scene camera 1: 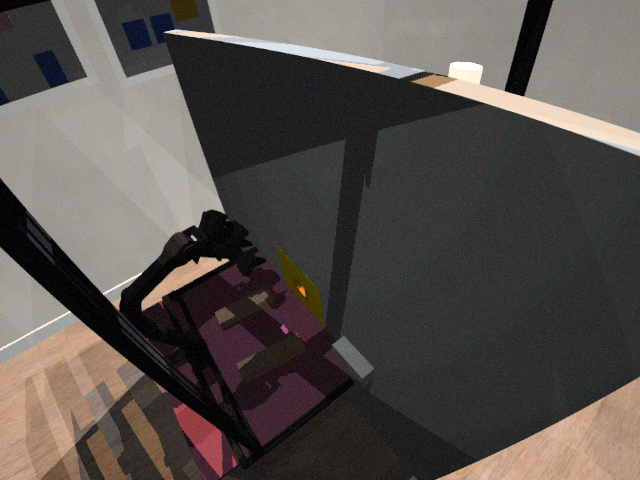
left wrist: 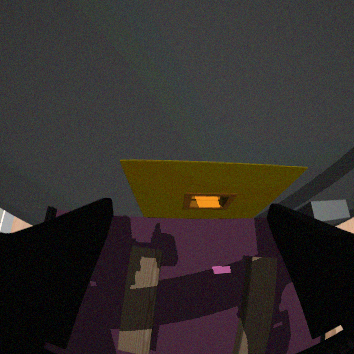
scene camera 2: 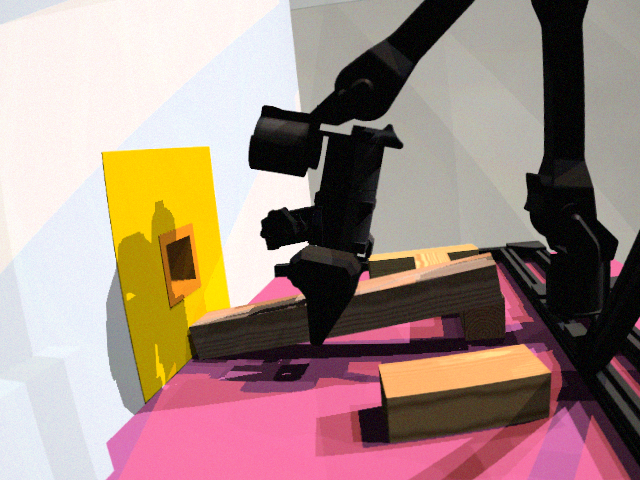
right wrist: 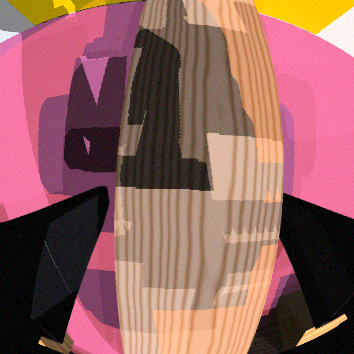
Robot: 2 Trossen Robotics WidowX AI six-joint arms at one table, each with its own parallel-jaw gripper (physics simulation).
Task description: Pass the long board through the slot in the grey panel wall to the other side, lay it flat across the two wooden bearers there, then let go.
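Places are measured from the left arm's base along level axes (x ahead, y left, z up), in metres.
Where they show: left gripper, fingertip midpoint: (scene camera 1: 258, 252) (left wrist: 194, 210); right gripper, fingertip midpoint: (scene camera 2: 323, 330) (right wrist: 191, 197); left arm's base, link origin: (scene camera 1: 201, 361); right arm's base, link origin: (scene camera 2: 580, 308).
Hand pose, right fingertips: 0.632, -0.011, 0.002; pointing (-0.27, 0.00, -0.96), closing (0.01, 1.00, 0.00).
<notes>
Things, the pixels of their top centre, and the offset from my right fingertips, as dx, dy, dz. "*": a spot on its surface instead.
- orange-rimmed slot, surface spot: (scene camera 2: 165, 279) * -0.148, -0.054, +0.078
- pale grey block, surface spot: (left wrist: 330, 209) (scene camera 1: 351, 355) * -0.224, -0.325, +0.078
The long board (scene camera 2: 413, 299) (right wrist: 200, 250) lies tilted on the right arm's side. Its low end is on the pink table by the yellow plate (scene camera 2: 139, 206) (scene camera 1: 290, 271) (left wrist: 160, 182); its raised end rests on a wooden block (scene camera 2: 484, 322). The orange-rimmed slot (scene camera 2: 165, 279) is above the low end. My right gripper (scene camera 2: 316, 334) (right wrist: 191, 197) is open, its fingers straddling the board. My left gripper (scene camera 1: 252, 258) (left wrist: 194, 210) is open and empty near the grey panel wall (scene camera 1: 439, 258) (left wrist: 175, 100), above two bearers, one (scene camera 1: 242, 310) (left wrist: 137, 315) and another (scene camera 1: 273, 356) (left wrist: 261, 295).
In scene camera 2, a wooden block (scene camera 2: 465, 397) lies in front of the board and another block (scene camera 2: 431, 258) behind it. A black rail runs along the table's edge. A pale grey block (scene camera 1: 352, 357) (left wrist: 330, 209) sits against the wall beside the bearers' table.
</notes>
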